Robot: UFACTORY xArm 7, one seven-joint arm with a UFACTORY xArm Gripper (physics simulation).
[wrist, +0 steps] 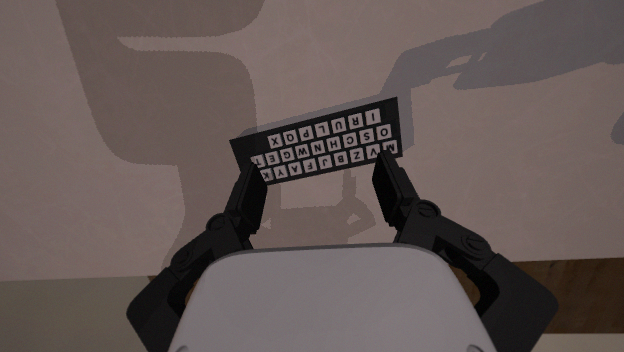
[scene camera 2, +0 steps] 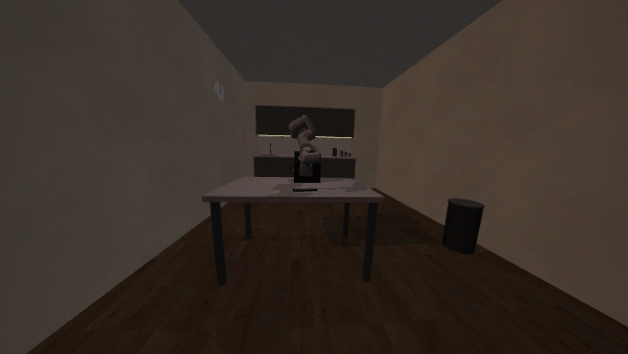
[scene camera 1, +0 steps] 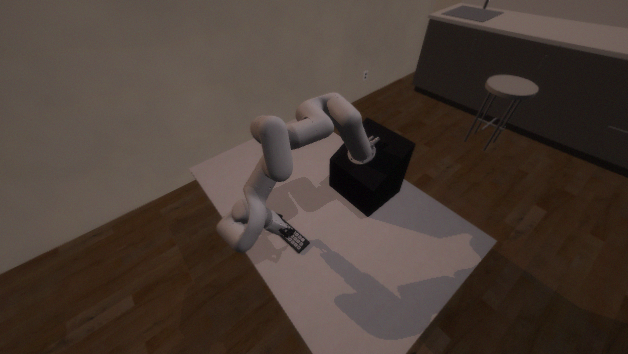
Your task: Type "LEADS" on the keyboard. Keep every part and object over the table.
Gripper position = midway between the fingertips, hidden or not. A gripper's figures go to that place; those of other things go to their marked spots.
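Gripper [wrist: 316,170], 0.13 m from the lens. Black keyboard [wrist: 353,137], 0.20 m from the lens.
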